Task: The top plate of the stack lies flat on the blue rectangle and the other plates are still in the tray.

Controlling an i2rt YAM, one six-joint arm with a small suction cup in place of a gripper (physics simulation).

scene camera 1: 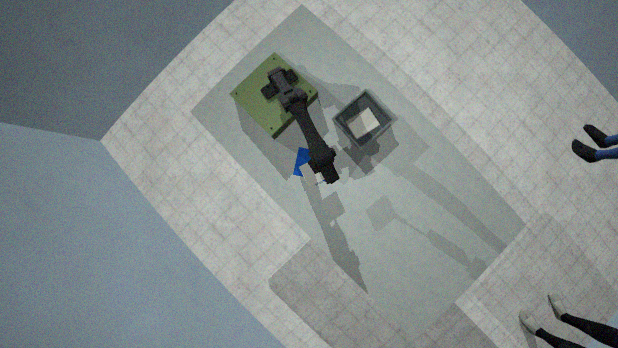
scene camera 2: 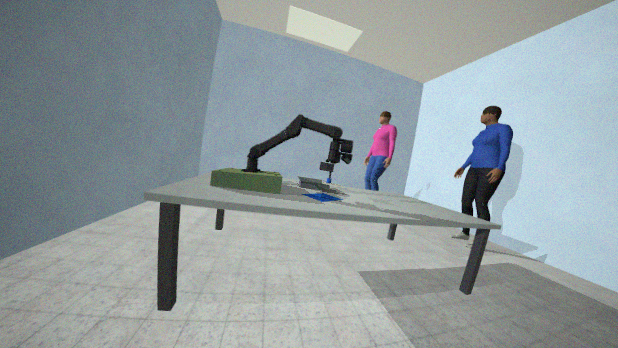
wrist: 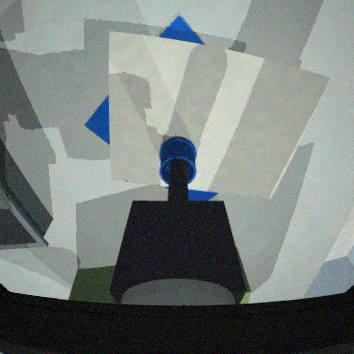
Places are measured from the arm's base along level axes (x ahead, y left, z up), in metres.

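Pixels of known places: hand, tool point: (wrist: 177,147); arm's base, link origin: (scene camera 2: 251,171).
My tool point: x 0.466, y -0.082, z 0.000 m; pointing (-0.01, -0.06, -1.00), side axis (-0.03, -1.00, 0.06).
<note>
Ahead of a thing's pixels: the offset from my tool point to its top centre. Level surfaces: height alone.
My suction cup (scene camera 2: 328,180) (wrist: 178,160) is blue and points down. It is shut on a pale, flat plate @(dx +0.018, dy -0.024, dz +0.016 m) (scene camera 1: 318,177) (wrist: 240,120), which hangs roughly level above the table, over the blue rectangle (scene camera 1: 302,158) (scene camera 2: 322,197) (wrist: 97,121). In the wrist view blue corners show past the plate's top, left and bottom edges; the plate is turned relative to the rectangle and reaches farther right. In scene camera 2 the plate is hard to make out. The grey tray @(dx -0.060, dy +0.331, dz -0.023 m) (scene camera 1: 380,106) (scene camera 2: 312,183) (wrist: 22,215) holds pale plates @(dx -0.048, dy +0.324, dz -0.053 m) (scene camera 1: 365,123); how many is unclear.
The arm stands on a green base block (scene camera 1: 250,100) (scene camera 2: 245,181) (wrist: 92,285) at one end of the grey table @(dz -0.073 m) (scene camera 1: 430,200) (scene camera 2: 400,212). The tray's raised walls stand beside the rectangle. Two people (scene camera 2: 384,142) (scene camera 2: 492,150) stand beyond the table. Hard shadows cross the table.
</note>
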